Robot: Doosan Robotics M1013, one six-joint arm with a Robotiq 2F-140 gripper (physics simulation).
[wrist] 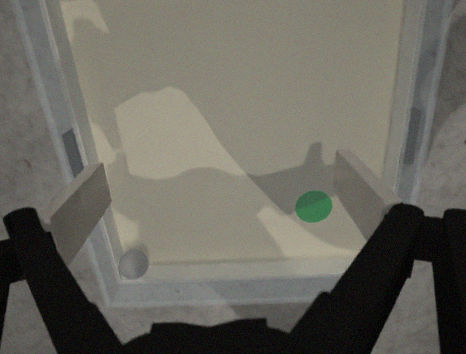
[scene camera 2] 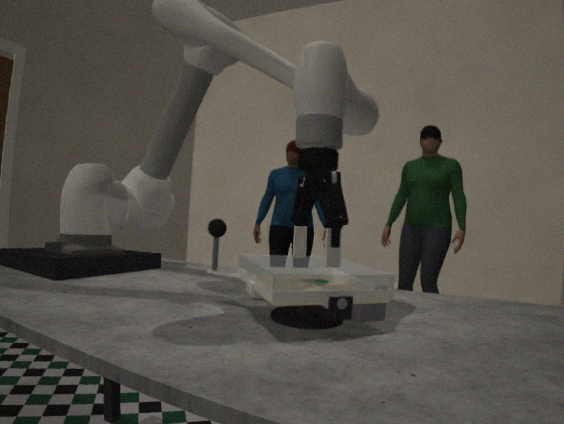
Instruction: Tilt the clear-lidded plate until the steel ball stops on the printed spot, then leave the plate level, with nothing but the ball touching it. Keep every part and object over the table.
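The clear-lidded plate (scene camera 2: 290,297) (wrist: 175,292) is a shallow cream box with clear walls, standing above a round black base (scene camera 2: 300,318). A dark block with a round grey knob (scene camera 2: 342,303) is on its near side. The printed green spot (scene camera 2: 322,281) (wrist: 313,206) is on its floor. The steel ball (wrist: 133,264) rests in the lower left corner in the wrist view, away from the spot. My gripper (scene camera 2: 317,257) (wrist: 220,176) is open and empty, fingers pointing down over the plate. Whether the fingertips touch the lid or walls, I cannot tell. A slight tilt is hard to judge.
A thin post with a black ball (scene camera 2: 217,228) stands behind and left of the plate. The arm's dark mounting block (scene camera 2: 55,267) is at the left of the grey table (scene camera 2: 450,370). The table's front edge runs along the lower left. Two people stand behind the table.
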